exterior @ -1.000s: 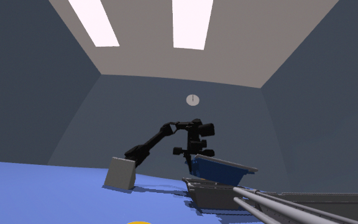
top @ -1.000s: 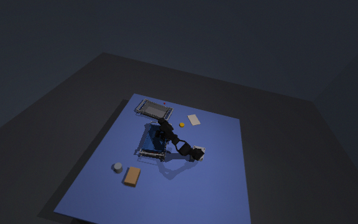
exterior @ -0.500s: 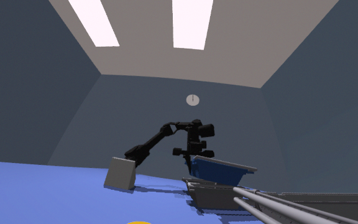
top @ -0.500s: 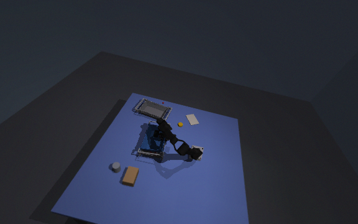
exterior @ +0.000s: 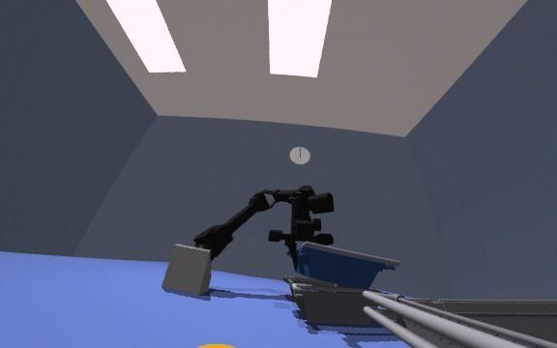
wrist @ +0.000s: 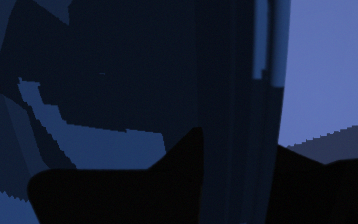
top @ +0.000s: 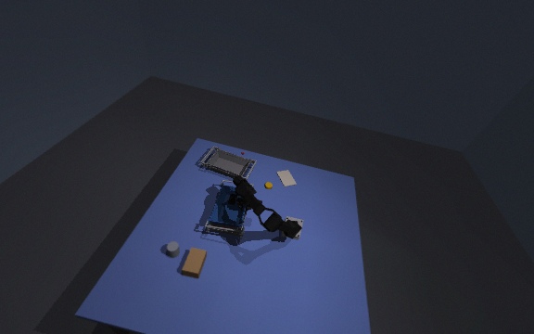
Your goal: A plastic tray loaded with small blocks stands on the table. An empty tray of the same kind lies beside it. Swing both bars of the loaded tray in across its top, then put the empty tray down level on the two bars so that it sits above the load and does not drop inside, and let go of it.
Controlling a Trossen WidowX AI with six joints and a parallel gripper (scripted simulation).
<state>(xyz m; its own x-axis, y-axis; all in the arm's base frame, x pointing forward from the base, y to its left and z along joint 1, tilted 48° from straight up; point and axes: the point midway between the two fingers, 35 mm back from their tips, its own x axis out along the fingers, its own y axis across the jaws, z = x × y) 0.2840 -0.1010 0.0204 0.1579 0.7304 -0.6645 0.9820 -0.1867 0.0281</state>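
Now: gripper tip 8 cm short of the blue tray, 1 cm to the left of it and 3 cm below it. Round my gripper tip: tan block 21 cm ahead, 31 cm to the left, 6 cm below; grey cylinder 33 cm ahead, 25 cm to the left, 6 cm below; yellow disc 15 cm behind, 30 cm to the right, 8 cm below.
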